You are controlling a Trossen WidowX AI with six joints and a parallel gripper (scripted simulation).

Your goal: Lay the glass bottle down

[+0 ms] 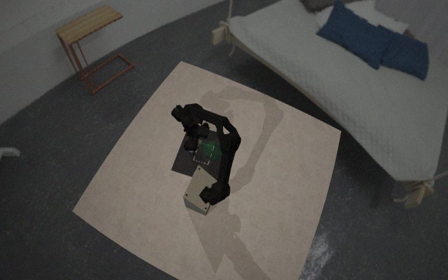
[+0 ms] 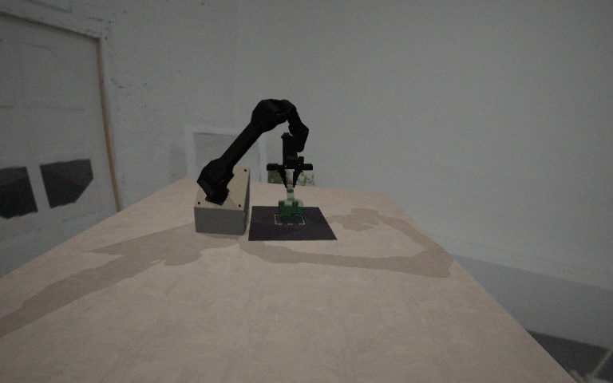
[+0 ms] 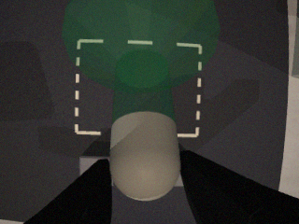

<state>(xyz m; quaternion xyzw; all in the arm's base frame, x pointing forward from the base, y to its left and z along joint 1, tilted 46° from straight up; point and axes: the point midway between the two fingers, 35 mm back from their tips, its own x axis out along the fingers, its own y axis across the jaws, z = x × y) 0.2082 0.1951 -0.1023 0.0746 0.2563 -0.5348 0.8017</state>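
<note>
Right now my gripper tip is 40 mm to the left of the green glass bottle, 30 mm above it and 10 mm short of it. Also, from my gripper tip: dark mat 130 mm below, 50 mm to the right, 20 mm ahead.
</note>
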